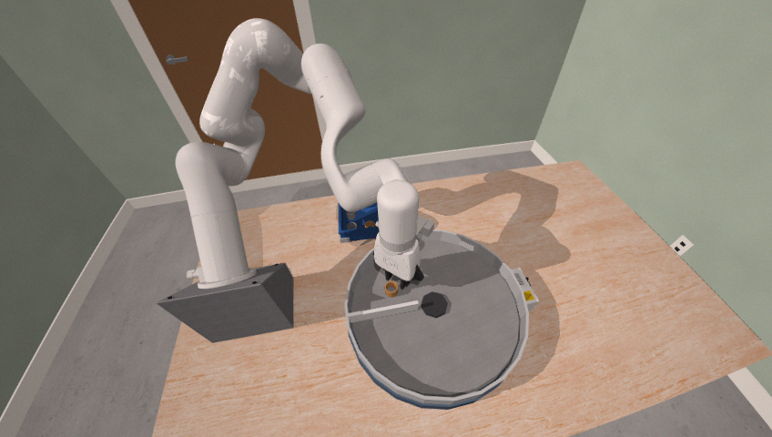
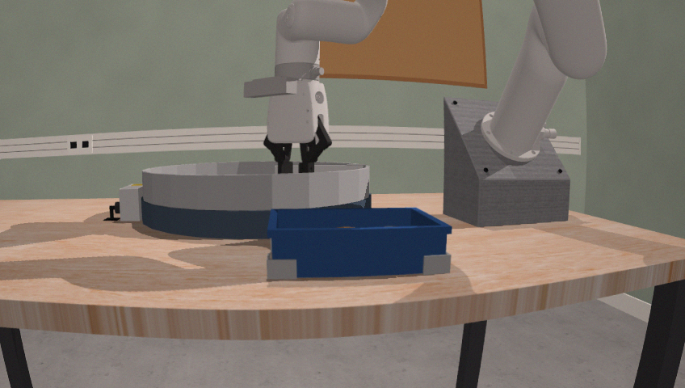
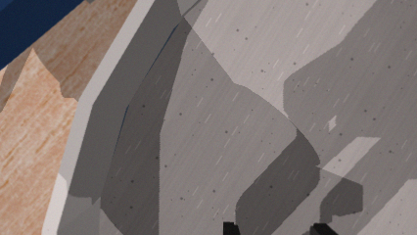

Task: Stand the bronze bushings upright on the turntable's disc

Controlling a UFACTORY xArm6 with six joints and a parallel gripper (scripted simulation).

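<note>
The blue crate is 30 mm behind my hand, 270 mm to the left of it and 60 mm below it. Also, from my hand: turntable disc 70 mm ahead, 80 mm to the right, 30 mm below.
</note>
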